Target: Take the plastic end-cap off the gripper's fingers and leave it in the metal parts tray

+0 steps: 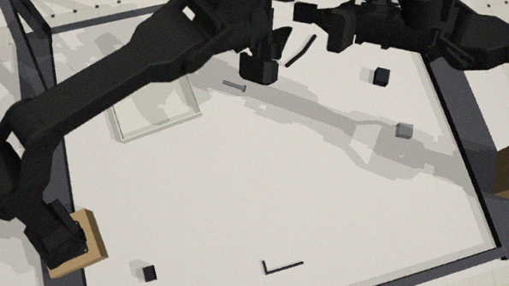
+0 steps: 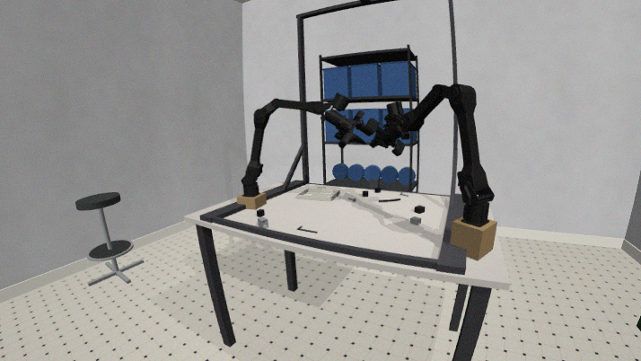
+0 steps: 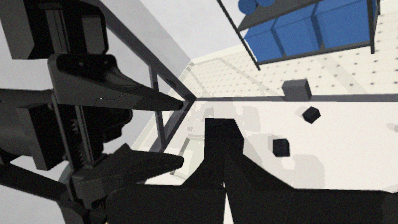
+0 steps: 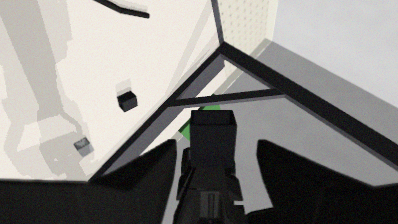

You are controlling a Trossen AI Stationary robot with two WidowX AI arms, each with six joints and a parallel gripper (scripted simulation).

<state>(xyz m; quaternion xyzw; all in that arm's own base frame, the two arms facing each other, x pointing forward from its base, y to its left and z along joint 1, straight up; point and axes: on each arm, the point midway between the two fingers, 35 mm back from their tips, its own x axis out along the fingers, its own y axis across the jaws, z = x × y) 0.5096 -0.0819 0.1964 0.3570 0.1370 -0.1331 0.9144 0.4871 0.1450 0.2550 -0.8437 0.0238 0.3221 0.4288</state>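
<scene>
Now: the pale metal parts tray 1 cm behind my right hand, 25 cm to the right of it and 30 cm below it.
</scene>
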